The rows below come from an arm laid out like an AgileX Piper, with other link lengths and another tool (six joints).
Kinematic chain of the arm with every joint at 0, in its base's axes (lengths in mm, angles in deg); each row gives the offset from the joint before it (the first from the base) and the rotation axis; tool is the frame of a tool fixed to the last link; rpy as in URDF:
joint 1: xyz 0 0 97.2 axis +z
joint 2: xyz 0 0 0 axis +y
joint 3: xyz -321.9 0 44 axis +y
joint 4: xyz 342.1 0 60.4 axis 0.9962 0 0.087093
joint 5: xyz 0 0 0 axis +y
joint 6: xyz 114.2 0 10 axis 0.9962 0 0.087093
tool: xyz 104.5 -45 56.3 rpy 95.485 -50.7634 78.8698
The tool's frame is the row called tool.
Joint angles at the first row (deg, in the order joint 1, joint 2, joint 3, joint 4, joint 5, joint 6):
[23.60, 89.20, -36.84, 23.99, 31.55, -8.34]
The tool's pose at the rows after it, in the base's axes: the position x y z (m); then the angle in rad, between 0 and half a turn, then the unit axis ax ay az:
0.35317, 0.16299, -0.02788, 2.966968, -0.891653, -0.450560, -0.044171
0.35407, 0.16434, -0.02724, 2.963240, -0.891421, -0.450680, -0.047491
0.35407, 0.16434, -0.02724, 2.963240, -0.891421, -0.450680, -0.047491
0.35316, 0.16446, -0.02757, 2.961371, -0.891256, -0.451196, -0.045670
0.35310, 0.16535, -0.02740, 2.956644, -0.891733, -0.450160, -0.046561
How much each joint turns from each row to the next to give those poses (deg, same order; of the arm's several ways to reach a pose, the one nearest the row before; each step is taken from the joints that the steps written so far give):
[0.00, 0.00, 0.00, 6.32, 0.38, -6.26]
[0.00, 0.00, 0.00, 0.70, -0.22, -0.64]
[0.00, 0.00, 0.00, 0.00, 0.00, 0.00]
[0.00, 0.00, 0.00, 0.00, 0.24, 0.00]
[0.00, 0.00, 0.00, 0.51, 0.00, -0.27]

